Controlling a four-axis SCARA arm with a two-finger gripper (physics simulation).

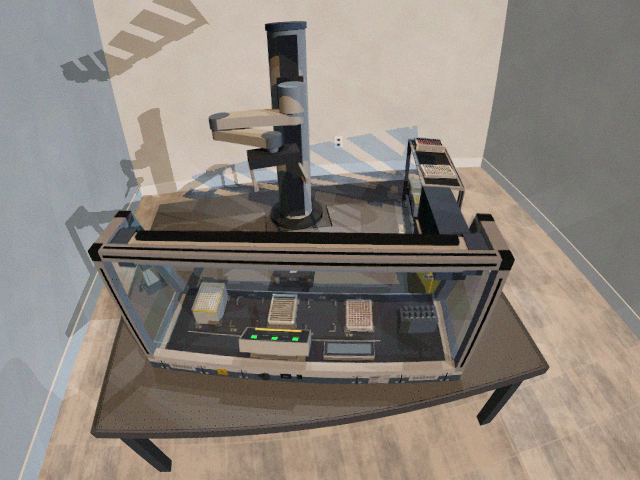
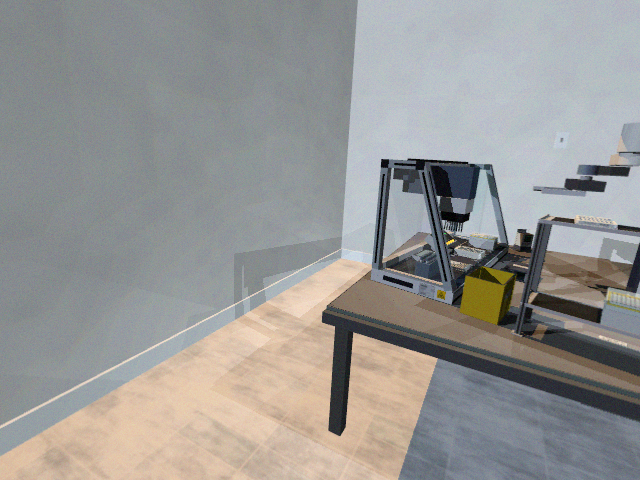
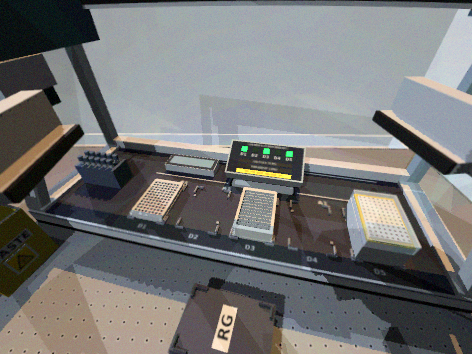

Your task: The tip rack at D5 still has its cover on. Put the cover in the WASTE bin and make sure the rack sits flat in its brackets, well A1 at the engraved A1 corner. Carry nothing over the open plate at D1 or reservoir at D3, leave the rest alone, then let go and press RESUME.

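Places are measured from the arm's base along level axes (x back, y right, z up), in centimetres.
Where they show: gripper, fingertip midpoint: (image 1: 281, 184) (image 2: 537, 189) (image 3: 233, 104); arm's base at its link origin: (image 1: 296, 213).
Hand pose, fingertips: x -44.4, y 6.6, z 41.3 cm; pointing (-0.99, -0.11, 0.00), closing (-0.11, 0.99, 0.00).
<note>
Things, the pixels of their top centre, and the offset from my fingertips. "spot": a spot on its surface instead.
- reservoir at its top centre: (image 3: 256, 208) (image 1: 282, 308) (image 2: 470, 249) dx -22.4, dy +3.9, dz -32.3 cm
- yellow WASTE bin at its top centre: (image 2: 491, 274) dx -12.3, dy -51.5, dz -26.5 cm
- enclosure's top beam at a spot on its surface: (image 1: 299, 256) spot: dx -46.9, dy -1.5, dz +9.6 cm
- shelf rack at a spot on its surface: (image 2: 533, 273) spot: dx -2.3, dy -64.3, dz -20.0 cm
- RG holder at its top centre: (image 3: 225, 325) (image 1: 294, 265) (image 2: 521, 265) dx -0.2, dy -1.9, dz -34.4 cm
The tip rack (image 1: 209, 303) (image 3: 384, 220) stands at D5, white with a yellow outline. A clear cover seems to be over it; its full seating in the brackets and its A1 well cannot be made out. My gripper (image 1: 279, 183) (image 3: 233, 104) is open and empty, behind and above the enclosure, apart from the rack. The reservoir (image 1: 283, 310) (image 3: 256, 212) is at D3 and the open plate (image 1: 359, 315) (image 3: 159, 199) at D1. The yellow WASTE bin (image 1: 428, 283) (image 2: 485, 297) (image 3: 17, 250) stands outside the enclosure. The touchscreen (image 1: 275, 338) (image 3: 265, 160) has a yellow bar along its bottom.
The enclosure's top beam (image 1: 299, 256) spans the front. A dark pipette head (image 2: 454, 181) (image 3: 45, 25) hangs at the D1 side. A blue tube rack (image 1: 419, 319) (image 3: 105, 169) and shallow tray (image 1: 348, 350) (image 3: 191, 164) stand inside. A shelf rack (image 2: 533, 273) and RG holder (image 3: 200, 320) are outside.
</note>
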